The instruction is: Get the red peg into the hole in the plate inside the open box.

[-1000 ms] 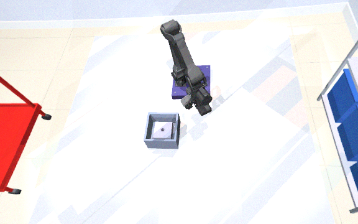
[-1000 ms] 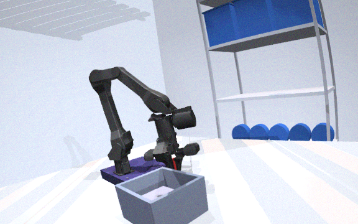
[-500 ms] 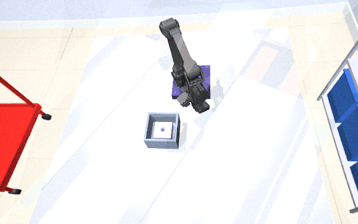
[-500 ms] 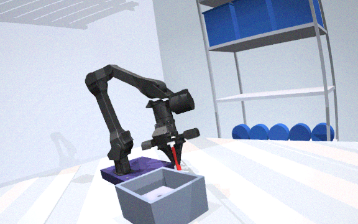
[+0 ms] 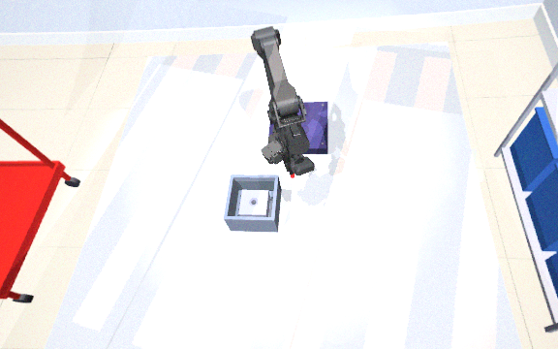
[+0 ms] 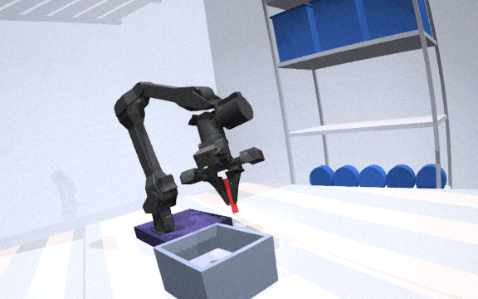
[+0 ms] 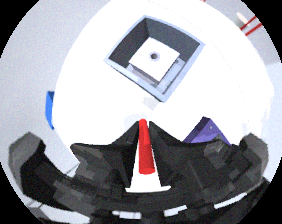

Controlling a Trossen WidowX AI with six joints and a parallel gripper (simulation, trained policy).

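Right now the pale plate is 8 cm ahead of my gripper tip, 12 cm to the right of it and 8 cm below it. Round my gripper tip: red peg (1 cm behind, 1 cm to the left, 2 cm above); grey box (8 cm ahead, 12 cm to the right, 10 cm below).
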